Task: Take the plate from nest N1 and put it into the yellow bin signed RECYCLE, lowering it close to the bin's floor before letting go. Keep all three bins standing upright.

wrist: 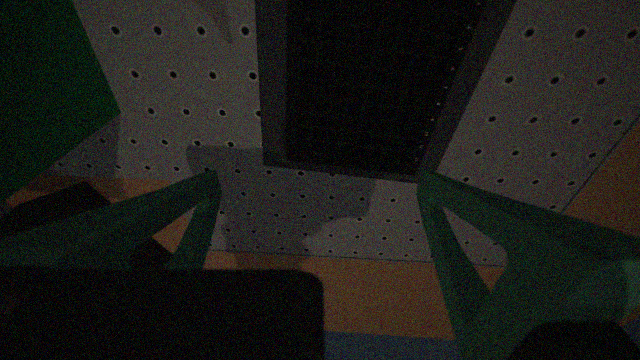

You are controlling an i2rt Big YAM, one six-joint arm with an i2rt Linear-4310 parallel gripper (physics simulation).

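Places are measured from the arm's base along level axes (x up, y ahead, z left), in metres.
Pixels of known places: gripper, fingertip midpoint: (319, 181).
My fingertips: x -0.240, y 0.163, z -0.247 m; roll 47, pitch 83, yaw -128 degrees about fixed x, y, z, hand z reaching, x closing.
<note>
For each thing: its middle in the pictures, then the offset to it from my fingertips. "spot": a spot on its surface instead. Level surfaces: height alone.
- grey rim, surface spot: (274, 100) spot: dy +0.017, dx -0.055, dz +0.029 m
- pale perforated board, surface height: dx -0.067 m
- large green object, surface spot: (45, 85) spot: dy +0.044, dx -0.028, dz +0.137 m
- orange-brown surface, surface height: dx -0.080 m
My gripper (319, 181) is open, with its two dark green fingers wide apart and nothing between them. The fingertips show in front of the lower end of a dark rectangular panel or recess with a grey rim (274, 100). I cannot tell whether this is a nest, a tray or something else. The view is dim and grainy. No plate, N1 label or yellow RECYCLE bin can be made out.
A pale perforated board (192, 95) surrounds the dark rectangle. A large green object (45, 85) stands at the upper left. A black shape (62, 202) lies below it, partly behind the left finger. An orange-brown surface (385, 295) borders the board, with a blue strip (390, 345) at the bottom.
</note>
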